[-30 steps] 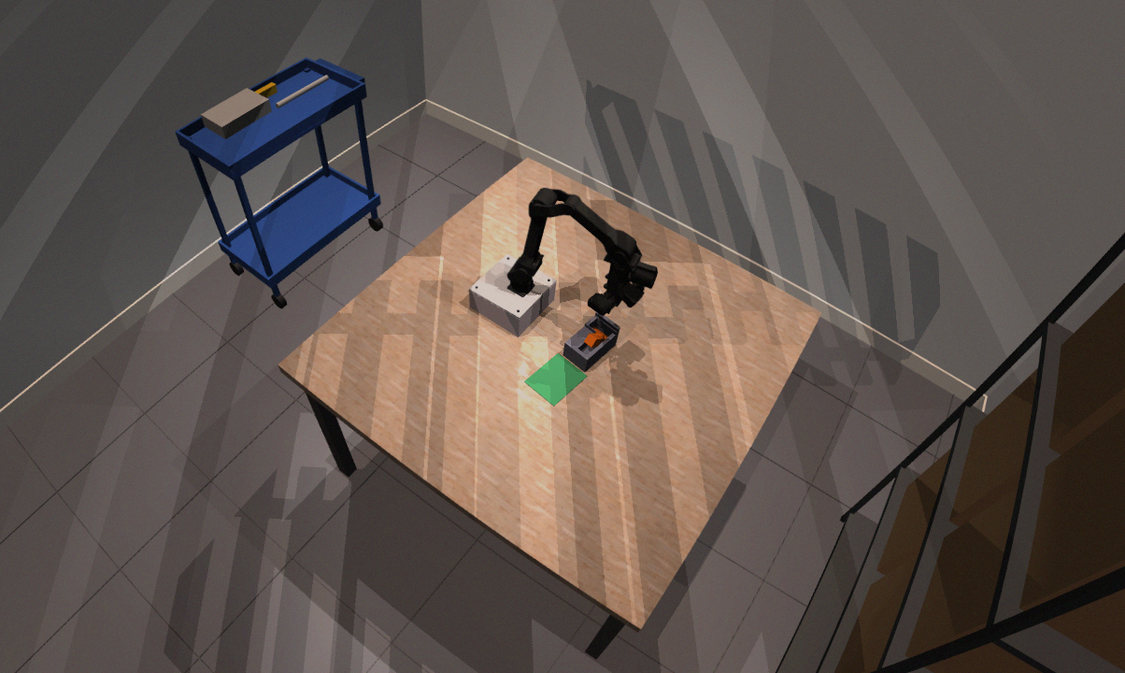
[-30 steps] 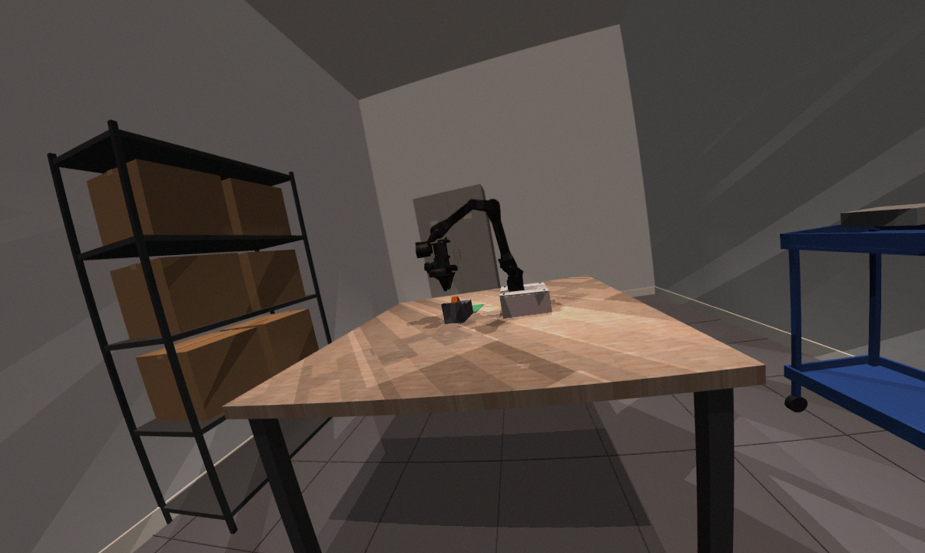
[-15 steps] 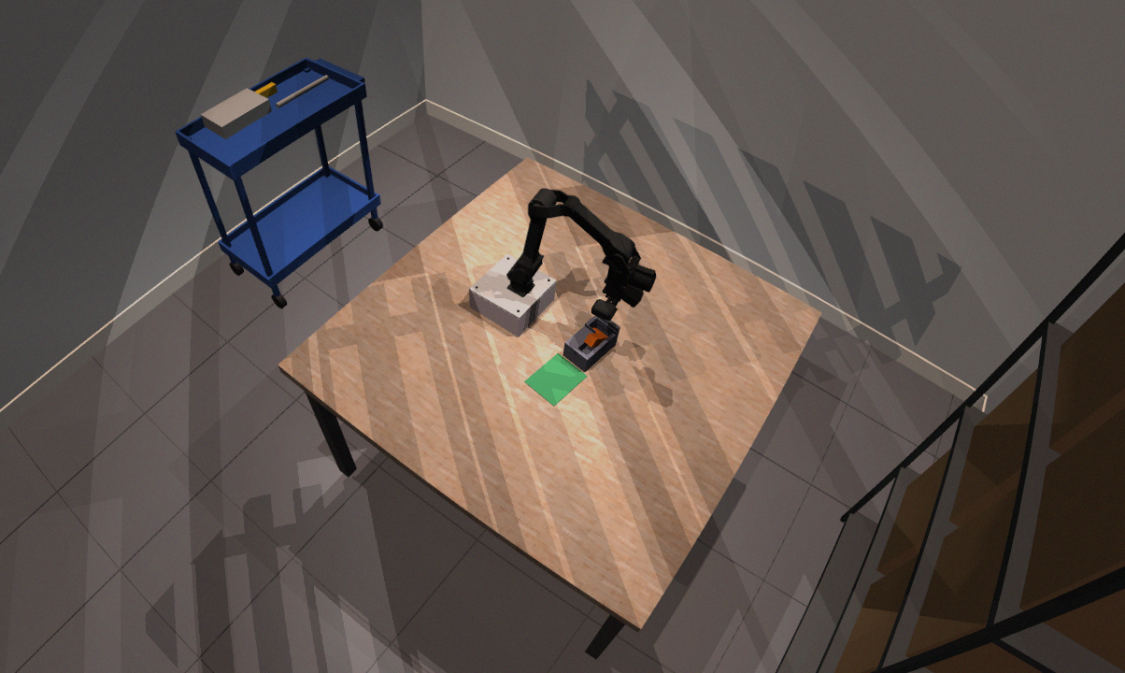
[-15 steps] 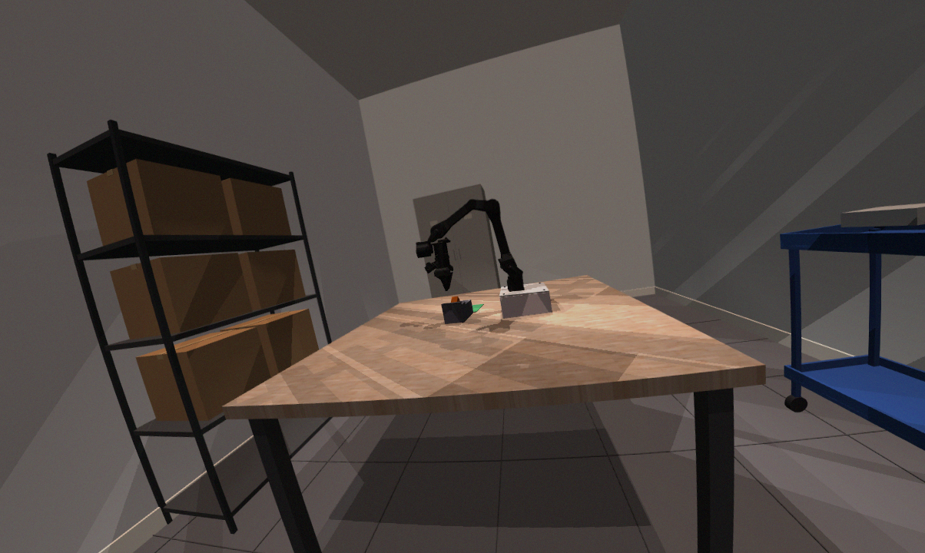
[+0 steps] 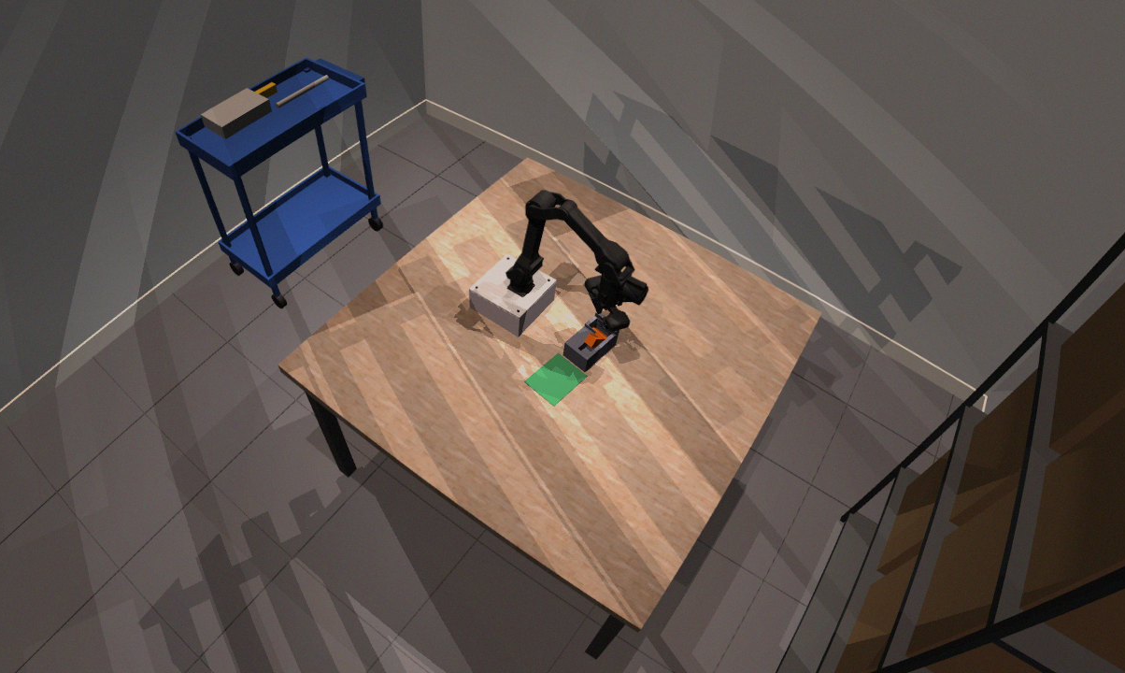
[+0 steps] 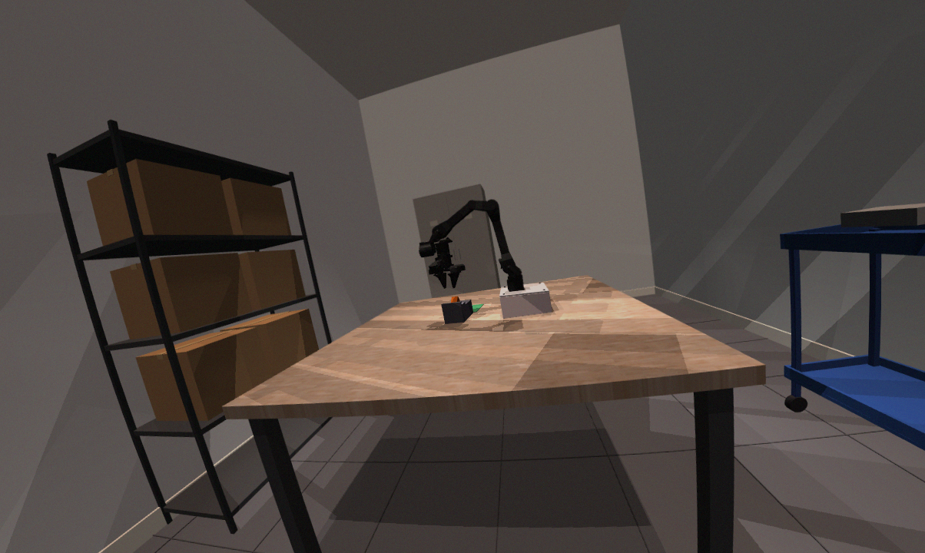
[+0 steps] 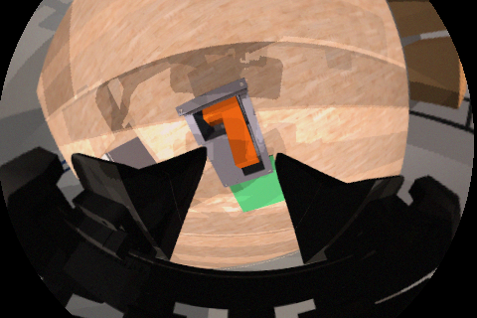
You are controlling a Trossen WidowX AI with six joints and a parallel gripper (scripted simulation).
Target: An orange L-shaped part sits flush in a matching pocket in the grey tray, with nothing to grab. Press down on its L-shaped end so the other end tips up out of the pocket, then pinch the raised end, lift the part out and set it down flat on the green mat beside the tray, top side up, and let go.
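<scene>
The orange L-shaped part is 10 cm below my gripper tip, 2 cm behind it and 1 cm to the left of it. The rest, counted from my gripper tip: green mat (17 cm to the right, 16 cm below, 4 cm behind).
</scene>
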